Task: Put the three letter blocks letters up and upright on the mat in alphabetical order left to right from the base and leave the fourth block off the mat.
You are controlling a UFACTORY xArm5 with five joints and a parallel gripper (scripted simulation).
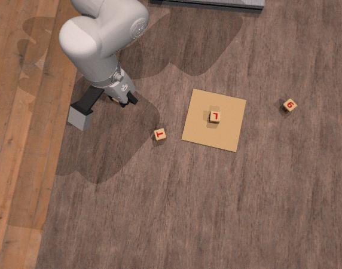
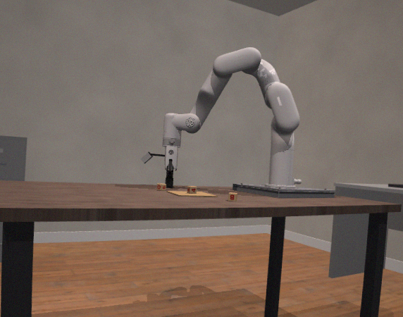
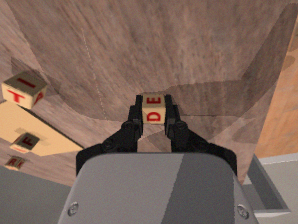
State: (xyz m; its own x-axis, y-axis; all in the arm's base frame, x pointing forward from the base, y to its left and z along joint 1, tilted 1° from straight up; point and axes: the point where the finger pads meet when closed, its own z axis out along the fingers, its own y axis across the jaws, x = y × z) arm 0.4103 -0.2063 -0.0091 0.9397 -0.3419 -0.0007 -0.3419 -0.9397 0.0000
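Right now the tan mat is 1 cm ahead of my hand, 25 cm to the left of it and 2 cm below it.
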